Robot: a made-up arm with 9 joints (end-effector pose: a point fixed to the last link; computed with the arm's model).
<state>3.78 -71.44 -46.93 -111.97 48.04 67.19 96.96 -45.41 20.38</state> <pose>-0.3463 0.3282 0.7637 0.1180 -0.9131 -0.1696 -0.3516</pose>
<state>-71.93 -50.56 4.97 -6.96 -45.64 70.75 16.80 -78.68 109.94</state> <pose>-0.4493 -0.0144 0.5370 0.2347 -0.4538 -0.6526 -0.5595</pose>
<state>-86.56 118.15 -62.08 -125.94 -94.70 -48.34 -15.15 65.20 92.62</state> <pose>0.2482 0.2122 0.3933 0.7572 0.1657 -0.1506 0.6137</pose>
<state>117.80 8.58 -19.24 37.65 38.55 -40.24 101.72 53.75 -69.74</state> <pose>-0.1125 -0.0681 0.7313 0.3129 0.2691 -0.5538 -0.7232</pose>
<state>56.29 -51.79 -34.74 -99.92 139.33 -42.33 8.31 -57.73 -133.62</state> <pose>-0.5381 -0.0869 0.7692 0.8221 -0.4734 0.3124 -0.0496</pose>
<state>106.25 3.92 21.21 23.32 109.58 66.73 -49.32 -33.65 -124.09</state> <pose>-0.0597 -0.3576 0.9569 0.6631 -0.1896 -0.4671 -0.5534</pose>
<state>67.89 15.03 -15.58 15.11 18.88 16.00 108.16 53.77 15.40</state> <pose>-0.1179 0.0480 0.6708 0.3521 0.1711 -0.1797 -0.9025</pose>
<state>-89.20 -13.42 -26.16 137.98 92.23 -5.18 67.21 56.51 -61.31</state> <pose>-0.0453 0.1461 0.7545 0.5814 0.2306 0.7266 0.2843</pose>
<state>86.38 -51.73 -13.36 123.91 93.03 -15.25 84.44 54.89 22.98</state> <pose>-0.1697 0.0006 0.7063 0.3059 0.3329 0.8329 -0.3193</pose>
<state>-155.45 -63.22 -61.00 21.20 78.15 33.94 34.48 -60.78 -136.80</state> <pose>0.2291 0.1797 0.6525 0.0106 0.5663 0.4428 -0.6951</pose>
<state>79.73 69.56 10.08 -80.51 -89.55 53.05 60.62 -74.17 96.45</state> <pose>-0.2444 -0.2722 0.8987 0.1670 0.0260 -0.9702 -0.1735</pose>
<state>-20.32 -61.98 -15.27 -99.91 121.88 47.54 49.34 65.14 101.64</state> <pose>-0.1131 0.0618 0.2438 0.7431 0.1735 -0.6256 -0.1620</pose>
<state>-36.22 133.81 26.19 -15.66 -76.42 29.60 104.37 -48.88 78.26</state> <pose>-0.0414 0.2202 0.3441 0.0287 -0.1916 -0.2005 0.9603</pose>
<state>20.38 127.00 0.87 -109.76 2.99 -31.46 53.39 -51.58 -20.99</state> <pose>-0.1582 -0.0195 0.5942 0.0576 0.3256 0.9163 0.2261</pose>
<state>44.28 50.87 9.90 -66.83 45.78 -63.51 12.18 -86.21 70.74</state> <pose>-0.2134 0.1553 0.7998 0.1700 -0.3051 0.5040 0.7899</pose>
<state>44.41 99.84 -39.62 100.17 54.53 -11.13 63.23 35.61 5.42</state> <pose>-0.3847 -0.0100 0.6786 0.5532 -0.3001 -0.6486 0.4280</pose>
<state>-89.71 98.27 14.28 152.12 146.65 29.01 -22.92 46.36 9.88</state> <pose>-0.5358 0.3740 0.6667 0.4748 0.0856 0.0009 -0.8759</pose>
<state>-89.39 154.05 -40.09 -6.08 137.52 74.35 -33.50 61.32 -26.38</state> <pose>-0.0253 -0.0509 0.1081 0.0036 0.0203 0.9178 0.3965</pose>
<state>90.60 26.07 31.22 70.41 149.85 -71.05 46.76 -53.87 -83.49</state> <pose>-0.1322 -0.0402 0.5743 0.5057 0.1085 -0.3159 0.7954</pose>
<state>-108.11 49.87 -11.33 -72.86 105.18 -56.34 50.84 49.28 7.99</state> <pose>0.0658 0.1493 0.4533 0.0260 -0.9201 0.2331 0.3136</pose>
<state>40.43 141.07 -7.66 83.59 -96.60 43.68 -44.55 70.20 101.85</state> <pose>-0.1019 0.1216 0.2446 0.6479 0.0522 -0.3300 -0.6845</pose>
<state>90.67 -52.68 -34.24 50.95 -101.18 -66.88 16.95 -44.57 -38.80</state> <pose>-0.1128 0.1048 0.6802 0.3279 -0.0588 -0.8440 0.4204</pose>
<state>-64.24 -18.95 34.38 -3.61 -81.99 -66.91 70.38 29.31 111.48</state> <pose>-0.2559 0.0367 0.5346 0.5695 0.2547 0.2515 -0.7400</pose>
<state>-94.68 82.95 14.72 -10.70 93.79 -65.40 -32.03 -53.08 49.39</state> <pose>-0.0277 0.0522 0.3952 0.2198 0.4304 0.7461 -0.4581</pose>
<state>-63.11 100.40 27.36 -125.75 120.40 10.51 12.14 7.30 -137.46</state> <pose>-0.4382 0.0348 0.5534 0.6703 -0.0406 0.4747 0.5690</pose>
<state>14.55 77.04 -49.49 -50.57 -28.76 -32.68 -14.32 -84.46 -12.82</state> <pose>-0.0850 0.0241 0.5061 0.0486 -0.3656 -0.9225 0.1137</pose>
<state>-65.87 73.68 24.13 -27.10 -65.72 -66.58 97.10 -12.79 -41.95</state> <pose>0.0623 0.0198 0.4902 0.0530 0.3669 -0.3789 -0.8479</pose>
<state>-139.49 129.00 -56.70 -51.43 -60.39 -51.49 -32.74 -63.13 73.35</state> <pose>-0.0958 0.3902 0.5895 0.0012 -0.2001 0.6996 0.6859</pose>
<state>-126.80 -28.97 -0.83 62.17 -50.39 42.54 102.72 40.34 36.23</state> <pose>-0.2823 0.1831 0.7424 0.0227 -0.9759 -0.0074 -0.2168</pose>
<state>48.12 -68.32 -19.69 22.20 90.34 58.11 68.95 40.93 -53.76</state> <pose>-0.3606 -0.0473 0.9394 0.3515 0.4304 0.2690 -0.7867</pose>
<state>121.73 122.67 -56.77 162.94 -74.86 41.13 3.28 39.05 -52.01</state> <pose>-0.3437 -0.1080 0.8874 0.4579 0.1301 -0.6947 0.5393</pose>
